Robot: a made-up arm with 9 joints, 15 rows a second.
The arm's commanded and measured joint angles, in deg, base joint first. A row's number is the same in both.
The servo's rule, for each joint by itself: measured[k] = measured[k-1] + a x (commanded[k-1-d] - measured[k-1]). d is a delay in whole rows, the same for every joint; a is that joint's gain. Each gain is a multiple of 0.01, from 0.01 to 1. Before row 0 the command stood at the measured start. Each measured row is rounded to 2 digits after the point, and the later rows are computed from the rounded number. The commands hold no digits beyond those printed.
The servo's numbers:
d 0
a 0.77 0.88 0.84 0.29 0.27 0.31 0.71 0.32 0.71
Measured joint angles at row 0: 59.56 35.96 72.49 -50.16 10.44 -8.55 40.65 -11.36 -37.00
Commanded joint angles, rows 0 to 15: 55.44 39.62 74.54 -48.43 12.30 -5.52 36.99 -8.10 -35.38; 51.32 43.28 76.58 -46.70 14.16 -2.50 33.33 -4.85 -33.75; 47.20 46.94 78.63 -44.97 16.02 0.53 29.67 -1.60 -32.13; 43.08 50.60 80.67 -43.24 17.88 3.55 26.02 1.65 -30.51; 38.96 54.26 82.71 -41.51 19.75 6.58 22.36 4.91 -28.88; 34.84 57.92 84.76 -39.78 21.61 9.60 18.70 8.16 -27.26; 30.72 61.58 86.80 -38.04 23.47 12.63 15.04 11.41 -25.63; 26.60 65.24 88.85 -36.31 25.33 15.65 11.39 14.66 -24.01; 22.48 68.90 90.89 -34.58 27.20 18.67 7.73 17.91 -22.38; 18.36 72.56 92.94 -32.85 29.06 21.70 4.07 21.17 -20.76; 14.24 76.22 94.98 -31.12 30.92 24.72 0.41 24.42 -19.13; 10.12 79.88 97.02 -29.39 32.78 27.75 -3.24 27.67 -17.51; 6.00 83.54 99.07 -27.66 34.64 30.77 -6.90 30.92 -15.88; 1.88 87.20 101.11 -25.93 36.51 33.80 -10.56 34.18 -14.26; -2.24 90.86 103.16 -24.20 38.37 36.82 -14.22 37.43 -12.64; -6.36 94.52 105.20 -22.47 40.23 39.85 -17.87 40.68 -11.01
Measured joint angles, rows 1 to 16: 56.39 39.18 74.21 -49.66 10.94 -7.61 38.05 -10.32 -35.85; 52.49 42.79 76.20 -48.80 11.81 -6.03 34.70 -8.57 -34.36; 48.42 46.44 78.24 -47.69 12.95 -4.00 31.13 -6.34 -32.78; 44.31 50.10 80.28 -46.40 14.28 -1.66 27.50 -3.78 -31.17; 40.19 53.76 82.32 -44.98 15.76 0.89 23.85 -1.00 -29.54; 36.07 57.42 84.37 -43.47 17.34 3.59 20.19 1.93 -27.92; 31.95 61.08 86.41 -41.90 19.00 6.39 16.53 4.96 -26.29; 27.83 64.74 88.46 -40.28 20.71 9.26 12.88 8.06 -24.67; 23.71 68.40 90.50 -38.63 22.46 12.18 9.22 11.21 -23.04; 19.59 72.06 92.55 -36.95 24.24 15.13 5.56 14.40 -21.42; 15.47 75.72 94.59 -35.26 26.04 18.10 1.90 17.61 -19.79; 11.35 79.38 96.63 -33.56 27.86 21.09 -1.75 20.83 -18.17; 7.23 83.04 98.68 -31.85 29.69 24.09 -5.41 24.06 -16.54; 3.11 86.70 100.72 -30.13 31.53 27.10 -9.07 27.30 -14.92; -1.01 90.36 102.77 -28.41 33.38 30.11 -12.73 30.54 -13.30; -5.13 94.02 104.81 -26.69 35.23 33.13 -16.38 33.78 -11.67
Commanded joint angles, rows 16 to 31: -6.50 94.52 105.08 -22.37 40.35 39.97 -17.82 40.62 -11.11; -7.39 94.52 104.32 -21.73 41.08 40.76 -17.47 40.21 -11.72; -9.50 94.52 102.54 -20.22 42.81 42.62 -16.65 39.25 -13.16; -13.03 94.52 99.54 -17.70 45.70 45.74 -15.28 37.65 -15.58; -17.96 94.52 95.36 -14.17 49.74 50.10 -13.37 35.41 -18.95; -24.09 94.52 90.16 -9.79 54.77 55.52 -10.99 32.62 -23.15; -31.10 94.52 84.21 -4.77 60.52 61.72 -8.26 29.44 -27.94; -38.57 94.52 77.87 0.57 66.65 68.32 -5.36 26.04 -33.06; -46.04 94.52 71.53 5.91 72.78 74.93 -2.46 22.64 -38.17; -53.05 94.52 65.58 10.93 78.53 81.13 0.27 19.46 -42.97; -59.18 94.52 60.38 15.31 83.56 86.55 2.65 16.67 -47.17; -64.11 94.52 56.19 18.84 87.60 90.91 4.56 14.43 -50.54; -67.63 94.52 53.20 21.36 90.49 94.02 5.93 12.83 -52.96; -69.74 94.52 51.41 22.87 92.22 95.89 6.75 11.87 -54.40; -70.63 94.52 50.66 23.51 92.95 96.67 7.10 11.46 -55.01; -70.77 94.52 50.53 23.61 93.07 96.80 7.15 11.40 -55.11
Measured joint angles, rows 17 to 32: -6.18 94.46 105.04 -25.44 36.61 35.25 -17.40 35.97 -11.27; -7.11 94.51 104.44 -24.36 37.82 36.96 -17.45 37.33 -11.59; -8.95 94.52 102.84 -23.16 39.17 38.71 -16.88 37.94 -12.70; -12.09 94.52 100.07 -21.58 40.93 40.89 -15.74 37.85 -14.74; -16.61 94.52 96.11 -19.43 43.31 43.75 -14.06 37.07 -17.73; -22.37 94.52 91.11 -16.63 46.40 47.40 -11.88 35.65 -21.58; -29.09 94.52 85.31 -13.19 50.21 51.84 -9.31 33.66 -26.10; -36.39 94.52 79.06 -9.20 54.65 56.95 -6.51 31.22 -31.04; -43.82 94.52 72.73 -4.82 59.55 62.52 -3.63 28.47 -36.10; -50.93 94.52 66.72 -0.25 64.67 68.29 -0.86 25.59 -40.98; -57.28 94.52 61.39 4.26 69.77 73.95 1.63 22.74 -45.37; -62.54 94.52 57.02 8.49 74.58 79.21 3.71 20.08 -49.04; -66.46 94.52 53.81 12.22 78.88 83.80 5.29 17.76 -51.82; -68.99 94.52 51.79 15.31 82.48 87.55 6.33 15.88 -53.65; -70.25 94.52 50.84 17.69 85.31 90.38 6.88 14.47 -54.62; -70.65 94.52 50.58 19.41 87.41 92.37 7.07 13.49 -54.97
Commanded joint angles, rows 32 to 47: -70.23 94.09 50.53 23.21 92.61 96.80 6.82 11.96 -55.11; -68.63 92.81 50.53 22.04 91.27 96.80 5.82 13.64 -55.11; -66.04 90.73 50.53 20.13 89.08 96.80 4.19 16.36 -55.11; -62.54 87.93 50.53 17.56 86.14 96.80 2.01 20.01 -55.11; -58.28 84.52 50.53 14.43 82.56 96.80 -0.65 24.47 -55.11; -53.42 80.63 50.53 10.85 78.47 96.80 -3.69 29.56 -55.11; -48.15 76.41 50.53 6.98 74.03 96.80 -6.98 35.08 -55.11; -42.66 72.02 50.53 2.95 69.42 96.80 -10.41 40.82 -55.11; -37.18 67.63 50.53 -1.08 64.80 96.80 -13.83 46.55 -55.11; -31.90 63.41 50.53 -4.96 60.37 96.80 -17.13 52.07 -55.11; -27.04 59.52 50.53 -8.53 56.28 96.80 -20.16 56.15 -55.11; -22.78 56.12 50.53 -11.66 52.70 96.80 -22.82 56.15 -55.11; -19.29 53.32 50.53 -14.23 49.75 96.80 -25.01 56.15 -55.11; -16.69 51.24 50.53 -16.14 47.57 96.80 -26.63 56.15 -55.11; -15.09 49.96 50.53 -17.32 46.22 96.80 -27.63 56.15 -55.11; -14.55 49.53 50.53 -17.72 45.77 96.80 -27.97 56.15 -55.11
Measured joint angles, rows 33 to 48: -70.33 94.14 50.54 20.51 88.81 93.74 6.89 13.00 -55.07; -69.02 92.97 50.53 20.95 89.47 94.69 6.13 13.20 -55.10; -66.73 91.00 50.53 20.71 89.36 95.34 4.75 14.21 -55.11; -63.50 88.30 50.53 19.80 88.49 95.79 2.80 16.07 -55.11; -59.48 84.97 50.53 18.24 86.89 96.10 0.35 18.76 -55.11; -54.81 81.15 50.53 16.10 84.62 96.32 -2.52 22.22 -55.11; -49.68 76.98 50.53 13.46 81.76 96.47 -5.69 26.34 -55.11; -44.27 72.62 50.53 10.41 78.43 96.57 -9.04 30.97 -55.11; -38.81 68.23 50.53 7.08 74.75 96.64 -12.44 35.96 -55.11; -33.49 63.99 50.53 3.59 70.87 96.69 -15.77 41.12 -55.11; -28.52 60.06 50.53 0.08 66.93 96.72 -18.89 45.93 -55.11; -24.10 56.59 50.53 -3.32 63.09 96.74 -21.68 49.20 -55.11; -20.40 53.71 50.53 -6.48 59.49 96.76 -24.04 51.42 -55.11; -17.54 51.54 50.53 -9.28 56.27 96.77 -25.88 52.93 -55.11; -15.65 50.15 50.53 -11.61 53.56 96.78 -27.12 53.96 -55.11; -14.80 49.60 50.53 -13.38 51.46 96.79 -27.72 54.66 -55.11
